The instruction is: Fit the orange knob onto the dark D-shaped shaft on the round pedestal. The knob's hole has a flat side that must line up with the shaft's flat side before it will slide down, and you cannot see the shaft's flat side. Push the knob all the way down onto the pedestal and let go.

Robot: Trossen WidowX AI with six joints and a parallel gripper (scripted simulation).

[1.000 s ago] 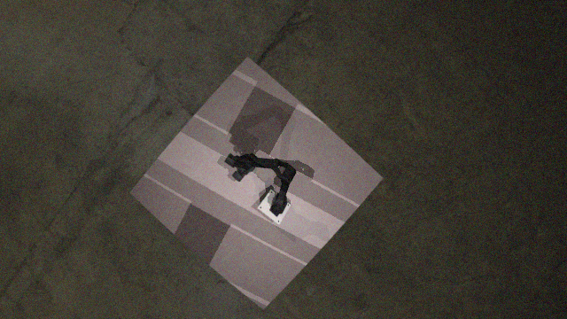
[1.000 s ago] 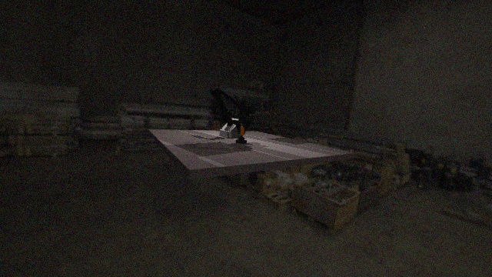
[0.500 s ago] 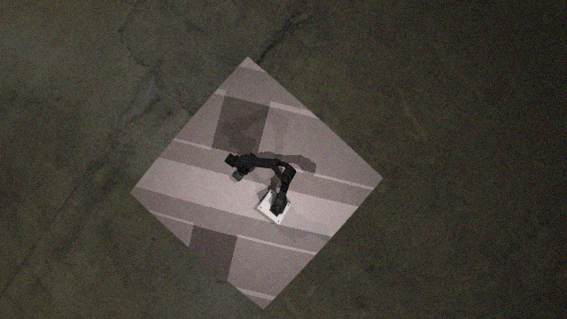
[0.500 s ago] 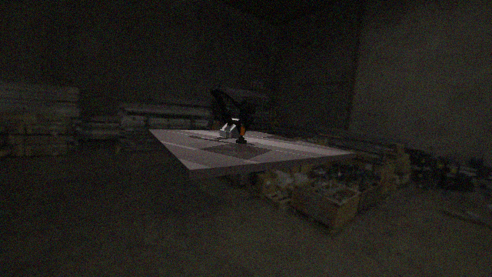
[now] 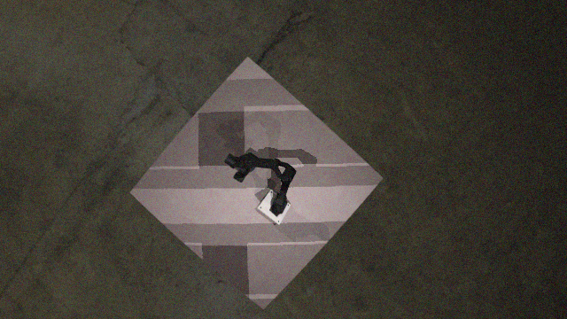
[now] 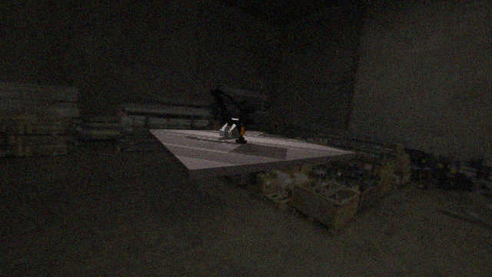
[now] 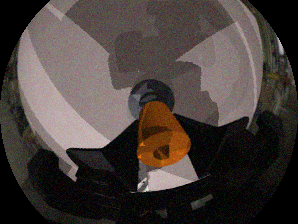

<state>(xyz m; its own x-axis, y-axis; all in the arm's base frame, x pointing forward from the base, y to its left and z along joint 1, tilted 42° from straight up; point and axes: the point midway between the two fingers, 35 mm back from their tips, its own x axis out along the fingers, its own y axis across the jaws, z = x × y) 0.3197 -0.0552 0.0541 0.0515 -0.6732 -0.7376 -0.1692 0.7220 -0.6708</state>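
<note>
The orange knob is 20 mm above my gripper tip. Also, from my gripper tip: dark pedestal: 40 mm below.
</note>
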